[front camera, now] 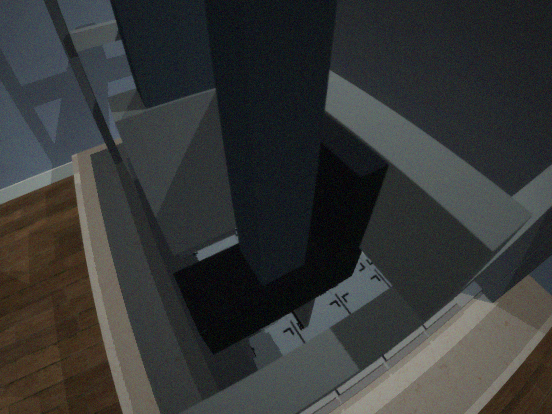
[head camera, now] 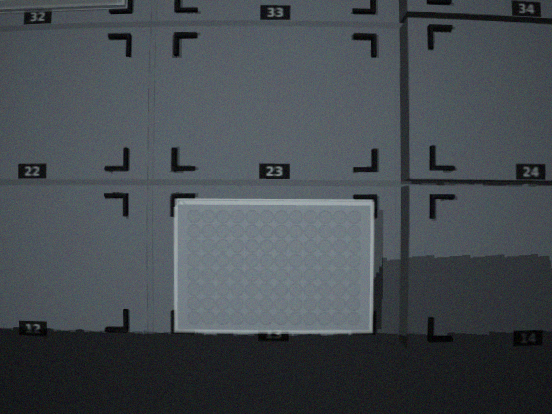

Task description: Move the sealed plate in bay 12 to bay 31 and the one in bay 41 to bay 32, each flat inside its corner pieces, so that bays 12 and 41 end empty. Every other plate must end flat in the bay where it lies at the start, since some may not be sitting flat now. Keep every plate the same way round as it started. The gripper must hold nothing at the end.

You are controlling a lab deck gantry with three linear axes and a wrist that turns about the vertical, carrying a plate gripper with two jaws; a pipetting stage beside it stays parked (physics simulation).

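Frame: origin at the robot's base, x ahead, y left, z up, level; centimetres.
Where they show: gripper, fingertip midpoint: (front camera: 273, 332).
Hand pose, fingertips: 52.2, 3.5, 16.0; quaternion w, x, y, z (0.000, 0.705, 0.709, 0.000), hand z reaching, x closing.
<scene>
After its pixels a point has its place, as x, y, z.
My gripper's black body (front camera: 260, 305) {55.2, 0.7, 35.0} hangs low over the deck in the front view, close to the camera; its jaws cannot be made out, so I cannot tell whether they are open or shut. In the head view, the right part of bay 12 (head camera: 75, 260) {25.9, 4.4, 0.0} shows bare between its corner pieces. A corner of a plate (head camera: 65, 4) {25.1, 21.5, 0.6} shows in bay 32 at the upper left edge. A pale sealed plate (head camera: 274, 265) {39.2, 4.5, 1.4} lies in bay 13, looks level and stays within its corner pieces. Bays 31 and 41 do not show in the head view.
Bays 22 (head camera: 60, 100) {24.7, 15.2, 0.0}, 23 (head camera: 274, 100) {39.2, 15.1, 0.0} and 24 (head camera: 490, 100) {52.9, 14.9, 1.5} show no plate in their visible parts. A dark band (head camera: 275, 375) {39.3, -3.2, 0.0} covers the bottom of the head view. A blue-grey column (front camera: 272, 125) {54.2, 2.5, 50.4} and a grey beam (front camera: 425, 145) block much of the front view.
</scene>
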